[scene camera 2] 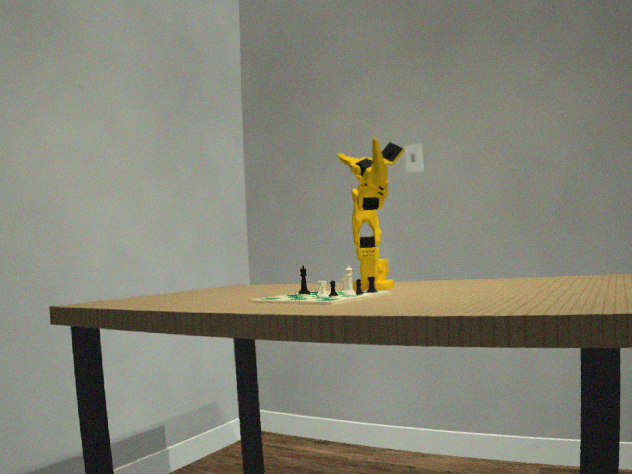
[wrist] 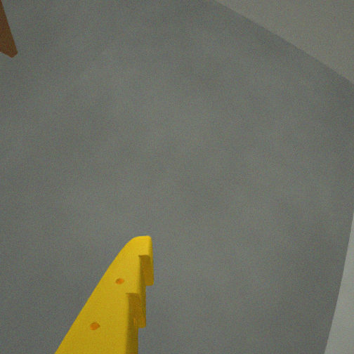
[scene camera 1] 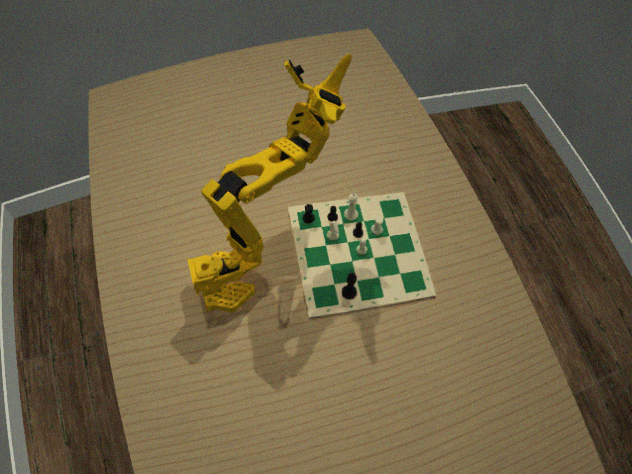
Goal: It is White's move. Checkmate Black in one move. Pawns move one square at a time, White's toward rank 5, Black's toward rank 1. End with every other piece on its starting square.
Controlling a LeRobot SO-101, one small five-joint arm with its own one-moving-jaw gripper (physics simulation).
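Pixels of known places: hand, its tool point: point(scene camera 2: 373, 139) point(scene camera 1: 348, 56); arm's base, origin of its link: point(scene camera 1: 236, 280).
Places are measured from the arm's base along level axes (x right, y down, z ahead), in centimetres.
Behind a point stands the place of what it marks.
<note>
In scene camera 1, the green-and-white board point(scene camera 1: 370, 303) @(z 20.0, x 10.8, y -0.6 cm) point(scene camera 2: 275, 300) @(z 32.2, x 5.4, y -0.6 cm) has a tall white piece point(scene camera 1: 350, 210) @(z 22.4, x -6.3, y -2.6 cm) on its top row's middle square. A black piece point(scene camera 1: 307, 214) @(z 15.0, x -7.8, y -2.3 cm) is on the top-left corner square, with a black pawn point(scene camera 1: 332, 213) @(z 19.3, x -6.9, y -2.2 cm) between them. Row two holds a white piece point(scene camera 1: 332, 232) @(z 18.0, x -3.1, y -2.3 cm), black pawn point(scene camera 1: 357, 231) @(z 22.3, x -2.3, y -1.7 cm) and small white piece point(scene camera 1: 376, 228) @(z 25.7, x -1.9, y -1.9 cm). Another small white piece point(scene camera 1: 361, 248) @(z 21.8, x 1.1, y -1.8 cm) is on the centre square. The black king point(scene camera 1: 349, 288) @(z 17.0, x 8.3, y -3.1 cm) point(scene camera 2: 303, 283) @(z 17.8, x 7.6, y -3.0 cm) is on the bottom row, second from left. All stand upright. My gripper point(scene camera 1: 342, 89) point(scene camera 2: 357, 146) is open, empty, high above the table.
The wooden table point(scene camera 1: 382, 387) @(z 17.0, x 25.2, y 0.0 cm) point(scene camera 2: 459, 301) @(z 30.1, x -31.8, y 0.0 cm) carries the board and my arm's base point(scene camera 1: 216, 270) @(z -2.8, x 1.2, y -7.2 cm), left of the board in scene camera 1. A wall switch plate point(scene camera 2: 414, 157) is behind. The wrist view shows the notched jaw against grey walls, and a brown corner at top left.
</note>
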